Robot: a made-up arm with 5 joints. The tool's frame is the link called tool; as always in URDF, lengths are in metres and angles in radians. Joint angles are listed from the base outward. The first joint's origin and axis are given. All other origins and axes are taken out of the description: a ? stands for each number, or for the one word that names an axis. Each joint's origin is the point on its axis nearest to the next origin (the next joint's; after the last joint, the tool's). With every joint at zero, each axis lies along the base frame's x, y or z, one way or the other. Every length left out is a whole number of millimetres.
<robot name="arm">
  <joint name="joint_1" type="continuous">
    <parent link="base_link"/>
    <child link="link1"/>
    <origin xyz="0.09 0 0.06" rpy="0 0 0"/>
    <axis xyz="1 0 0"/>
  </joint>
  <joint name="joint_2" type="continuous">
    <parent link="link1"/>
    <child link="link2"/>
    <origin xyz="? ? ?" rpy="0 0 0"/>
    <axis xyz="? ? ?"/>
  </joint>
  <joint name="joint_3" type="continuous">
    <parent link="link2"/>
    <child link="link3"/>
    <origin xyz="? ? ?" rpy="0 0 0"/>
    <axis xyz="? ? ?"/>
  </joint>
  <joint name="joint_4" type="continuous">
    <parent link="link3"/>
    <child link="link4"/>
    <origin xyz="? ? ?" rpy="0 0 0"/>
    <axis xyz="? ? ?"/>
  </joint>
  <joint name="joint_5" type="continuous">
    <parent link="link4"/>
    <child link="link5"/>
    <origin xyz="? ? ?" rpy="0 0 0"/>
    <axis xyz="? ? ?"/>
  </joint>
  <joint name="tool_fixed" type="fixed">
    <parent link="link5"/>
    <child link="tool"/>
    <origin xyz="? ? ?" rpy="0 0 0"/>
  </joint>
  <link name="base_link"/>
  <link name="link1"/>
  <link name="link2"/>
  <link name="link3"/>
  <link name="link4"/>
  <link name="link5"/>
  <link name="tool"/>
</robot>
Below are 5 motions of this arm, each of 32 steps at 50 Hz.
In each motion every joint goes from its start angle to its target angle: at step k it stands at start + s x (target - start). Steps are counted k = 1, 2, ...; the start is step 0. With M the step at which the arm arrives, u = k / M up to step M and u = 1 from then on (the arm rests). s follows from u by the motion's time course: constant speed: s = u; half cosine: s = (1 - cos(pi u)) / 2; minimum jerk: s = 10 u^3 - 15 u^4 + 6 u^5.
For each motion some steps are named. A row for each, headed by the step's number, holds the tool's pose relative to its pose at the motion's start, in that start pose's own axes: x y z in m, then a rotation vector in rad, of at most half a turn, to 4 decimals.
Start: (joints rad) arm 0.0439 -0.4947 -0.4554 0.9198 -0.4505
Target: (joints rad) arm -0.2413 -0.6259 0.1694 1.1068 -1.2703
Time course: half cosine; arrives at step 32
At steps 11, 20, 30, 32:
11: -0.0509 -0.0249 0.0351 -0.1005 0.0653 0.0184
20: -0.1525 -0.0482 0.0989 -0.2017 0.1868 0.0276
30: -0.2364 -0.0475 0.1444 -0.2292 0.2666 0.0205
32: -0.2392 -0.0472 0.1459 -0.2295 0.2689 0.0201

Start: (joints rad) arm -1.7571 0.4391 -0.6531 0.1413 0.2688
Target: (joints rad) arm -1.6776 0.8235 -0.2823 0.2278 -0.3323
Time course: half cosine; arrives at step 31
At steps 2, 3, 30, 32:
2: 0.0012 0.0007 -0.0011 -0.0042 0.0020 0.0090
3: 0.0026 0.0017 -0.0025 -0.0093 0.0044 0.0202
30: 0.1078 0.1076 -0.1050 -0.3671 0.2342 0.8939
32: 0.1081 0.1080 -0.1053 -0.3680 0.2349 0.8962

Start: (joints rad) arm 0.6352 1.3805 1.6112 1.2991 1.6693
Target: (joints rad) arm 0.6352 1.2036 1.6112 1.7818 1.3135
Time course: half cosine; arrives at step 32
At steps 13, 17, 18, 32:
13: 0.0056 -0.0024 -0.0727 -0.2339 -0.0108 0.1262
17: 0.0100 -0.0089 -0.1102 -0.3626 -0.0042 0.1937
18: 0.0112 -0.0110 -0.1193 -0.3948 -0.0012 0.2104
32: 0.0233 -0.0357 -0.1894 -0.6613 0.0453 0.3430

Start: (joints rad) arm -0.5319 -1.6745 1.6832 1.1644 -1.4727
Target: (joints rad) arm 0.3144 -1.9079 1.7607 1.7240 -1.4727
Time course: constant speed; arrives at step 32
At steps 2, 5, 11, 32:
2: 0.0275 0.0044 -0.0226 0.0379 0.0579 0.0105
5: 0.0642 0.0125 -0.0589 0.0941 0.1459 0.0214
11: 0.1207 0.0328 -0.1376 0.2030 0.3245 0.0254
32: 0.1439 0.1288 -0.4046 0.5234 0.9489 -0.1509

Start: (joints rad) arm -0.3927 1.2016 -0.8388 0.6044 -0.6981
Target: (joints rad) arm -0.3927 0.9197 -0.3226 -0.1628 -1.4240
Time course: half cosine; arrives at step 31
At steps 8, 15, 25, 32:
8: -0.0257 -0.0059 0.0399 -0.1417 -0.0736 0.0448
15: -0.0826 0.0094 0.1236 -0.4619 -0.1499 0.1436
25: -0.1528 0.0921 0.2219 -0.9208 -0.0769 0.2796
32: -0.1636 0.1170 0.2372 -1.0123 -0.0355 0.3062

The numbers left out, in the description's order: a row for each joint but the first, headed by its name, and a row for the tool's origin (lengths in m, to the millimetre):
joint_2: xyz 0 -0.29 -0.17, axis 0 0 1
joint_3: xyz 0.15 -0.23 0, axis -1 0 0
joint_4: xyz 0 0.03 0.01, axis 0 1 0
joint_5: xyz 0.29 0 0.05, axis 0 0 -1
tool: xyz -0.1 -0.05 0

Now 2 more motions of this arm.
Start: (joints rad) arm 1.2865 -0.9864 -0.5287 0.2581 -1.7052
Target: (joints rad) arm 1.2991 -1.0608 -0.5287 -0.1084 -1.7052
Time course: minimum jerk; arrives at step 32
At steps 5, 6, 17, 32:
5: -0.0009 0.0014 0.0039 -0.0117 0.0009 -0.0020
6: -0.0015 0.0023 0.0064 -0.0192 0.0014 -0.0032
17: -0.0159 0.0348 0.0717 -0.2198 0.0199 -0.0379
32: -0.0262 0.0741 0.1240 -0.3926 0.0412 -0.0694

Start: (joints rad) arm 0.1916 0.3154 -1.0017 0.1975 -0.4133
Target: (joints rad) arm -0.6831 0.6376 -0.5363 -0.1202 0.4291
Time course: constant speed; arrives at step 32
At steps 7, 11, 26, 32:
7: 0.0192 0.0875 0.0634 -0.2537 0.1124 -0.2412
11: 0.0381 0.1404 0.0873 -0.4066 0.1606 -0.3678
26: 0.1367 0.3233 0.0912 -1.0144 0.2454 -0.7439
32: 0.1772 0.3783 0.0593 -1.2642 0.2415 -0.8402

